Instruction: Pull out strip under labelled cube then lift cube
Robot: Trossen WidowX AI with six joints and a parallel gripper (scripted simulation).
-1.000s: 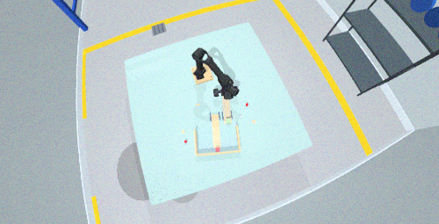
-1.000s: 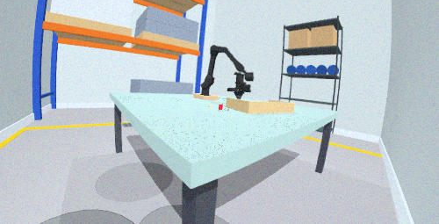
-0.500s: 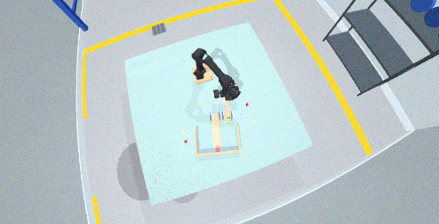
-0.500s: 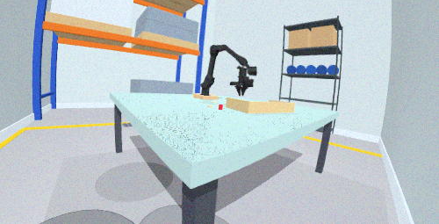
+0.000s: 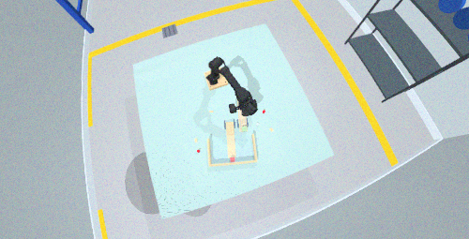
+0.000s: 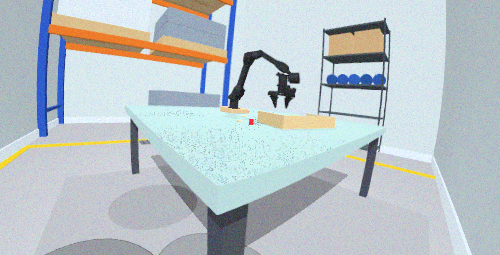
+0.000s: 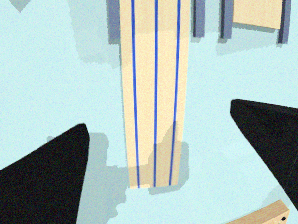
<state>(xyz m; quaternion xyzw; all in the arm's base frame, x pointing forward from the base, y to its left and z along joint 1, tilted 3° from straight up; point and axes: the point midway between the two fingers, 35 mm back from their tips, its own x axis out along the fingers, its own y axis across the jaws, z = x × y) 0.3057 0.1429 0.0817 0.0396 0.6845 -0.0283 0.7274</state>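
The labelled cube is 12 cm ahead of my gripper tip, 4 cm below it and 3 cm to the right of it. From my gripper tip the other things lie so: grey block: 11 cm ahead, 8 cm to the left, 5 cm below.
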